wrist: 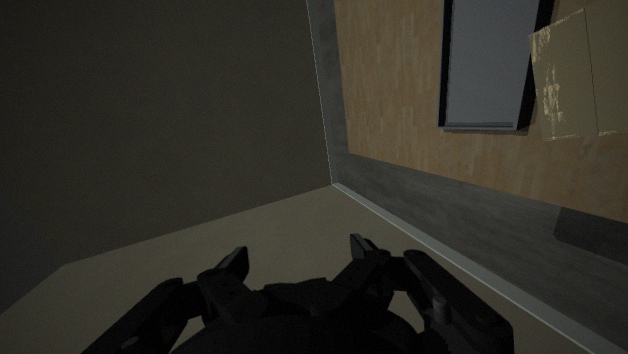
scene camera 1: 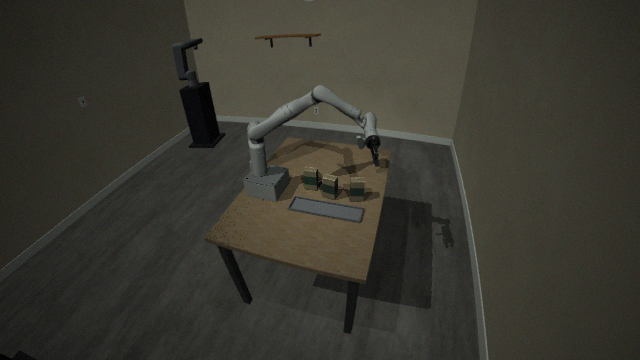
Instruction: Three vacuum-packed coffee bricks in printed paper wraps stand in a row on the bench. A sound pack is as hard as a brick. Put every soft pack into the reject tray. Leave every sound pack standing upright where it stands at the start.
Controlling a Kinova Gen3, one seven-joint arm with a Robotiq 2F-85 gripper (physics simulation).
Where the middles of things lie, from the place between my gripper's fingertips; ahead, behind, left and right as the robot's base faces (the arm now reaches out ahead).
Now: hand 340 mm above the grey reject tray (scene camera 1: pixel 302 204), 260 mm past it and 30 mm to the left of it.
